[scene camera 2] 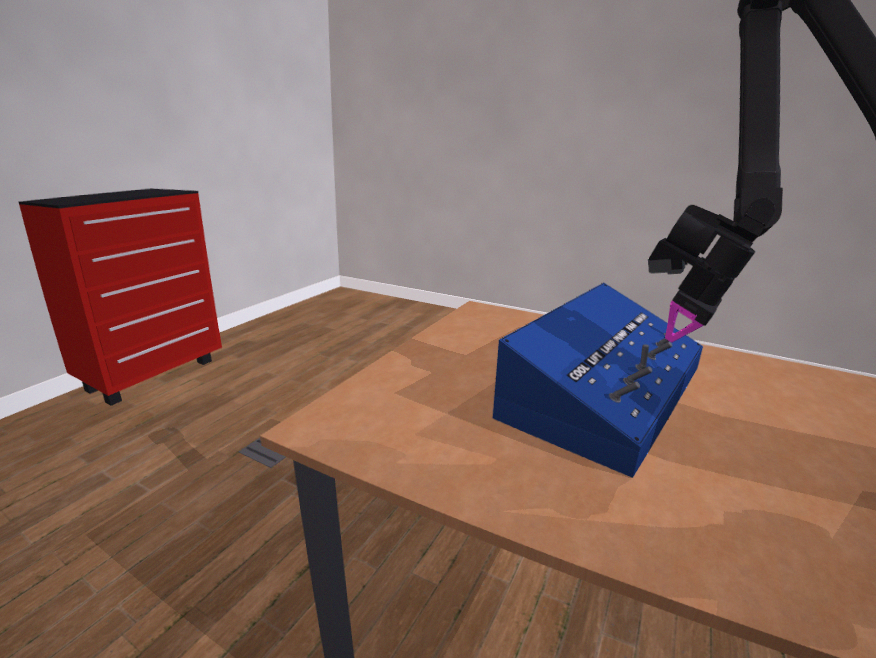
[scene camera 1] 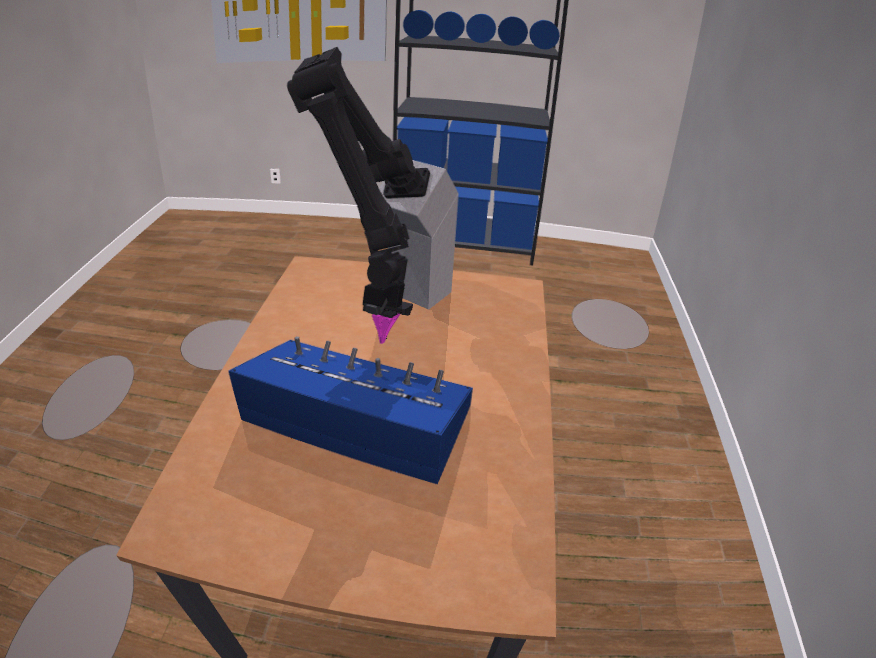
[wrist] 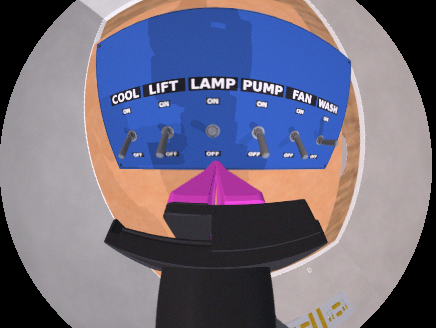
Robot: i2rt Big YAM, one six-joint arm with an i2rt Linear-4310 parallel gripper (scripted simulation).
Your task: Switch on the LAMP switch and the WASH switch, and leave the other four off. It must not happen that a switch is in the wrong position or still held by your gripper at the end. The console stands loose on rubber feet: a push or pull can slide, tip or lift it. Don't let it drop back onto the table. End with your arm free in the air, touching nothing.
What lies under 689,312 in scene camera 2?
The gripper.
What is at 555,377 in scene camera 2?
A blue console.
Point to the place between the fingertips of the gripper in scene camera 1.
382,343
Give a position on a blue console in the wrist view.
251,76
